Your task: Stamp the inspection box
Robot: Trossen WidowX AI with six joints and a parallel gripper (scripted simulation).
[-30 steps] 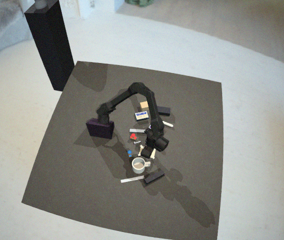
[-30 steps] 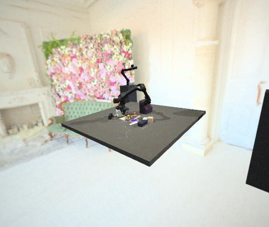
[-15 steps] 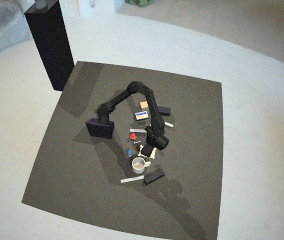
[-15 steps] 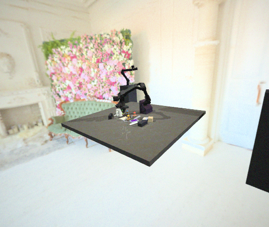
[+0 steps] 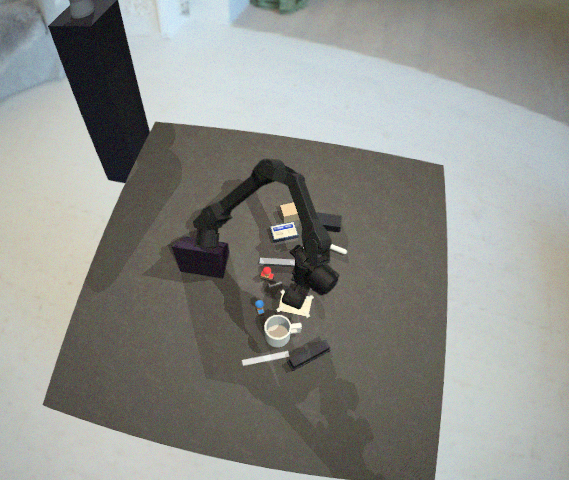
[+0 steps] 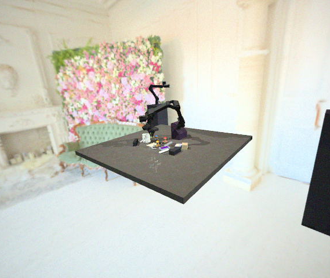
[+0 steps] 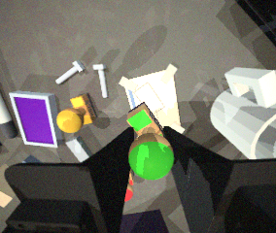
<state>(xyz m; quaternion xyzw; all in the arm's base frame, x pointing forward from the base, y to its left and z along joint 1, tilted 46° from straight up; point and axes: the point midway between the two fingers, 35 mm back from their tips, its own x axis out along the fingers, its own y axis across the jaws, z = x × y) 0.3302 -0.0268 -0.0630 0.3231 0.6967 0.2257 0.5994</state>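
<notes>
Now: gripper tip 11 cm past the blue-labelled box, 25 cm to the right of it and 8 cm above it. The rest, counted from my gripper tip: orange-knobbed stamp (1 cm ahead, 9 cm to the left, 7 cm below); then green-knobbed stamp (right at my gripper tip); then cream card (1 cm behind, 1 cm to the right, 9 cm below).
</notes>
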